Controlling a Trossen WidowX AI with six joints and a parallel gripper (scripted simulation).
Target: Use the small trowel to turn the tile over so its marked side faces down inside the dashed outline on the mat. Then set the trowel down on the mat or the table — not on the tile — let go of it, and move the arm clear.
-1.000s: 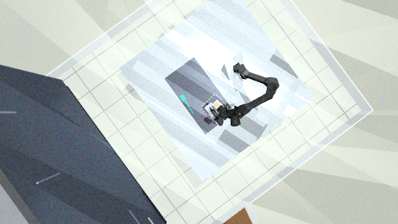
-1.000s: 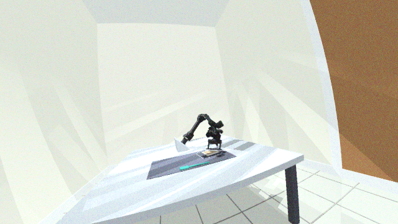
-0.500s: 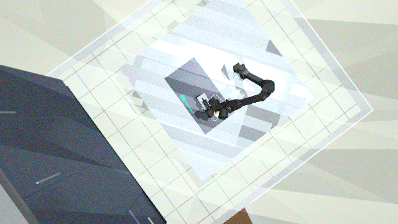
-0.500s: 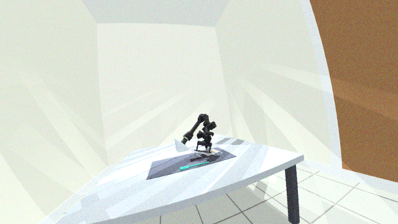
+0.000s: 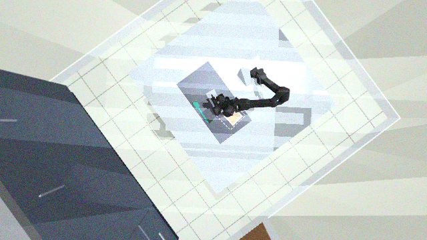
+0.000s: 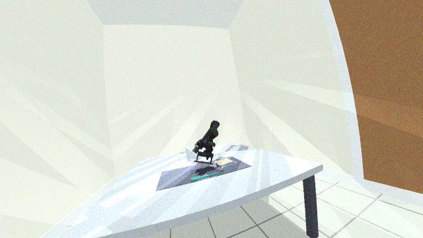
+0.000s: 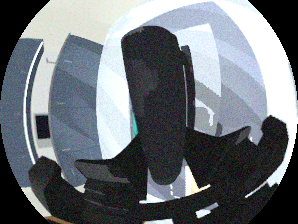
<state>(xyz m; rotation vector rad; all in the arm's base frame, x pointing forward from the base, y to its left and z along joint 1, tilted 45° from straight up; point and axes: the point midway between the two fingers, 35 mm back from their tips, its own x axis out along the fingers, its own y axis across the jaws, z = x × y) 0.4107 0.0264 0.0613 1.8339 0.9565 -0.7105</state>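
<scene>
Right now the grey mat is 100 mm below my gripper tip, 40 mm to the right of it and 30 mm behind it. From my gripper tip the other things lie so: white tile 150 mm to the left, 90 mm behind, 80 mm below; then teal trowel 110 mm ahead, 80 mm below, 60 mm to the right.
</scene>
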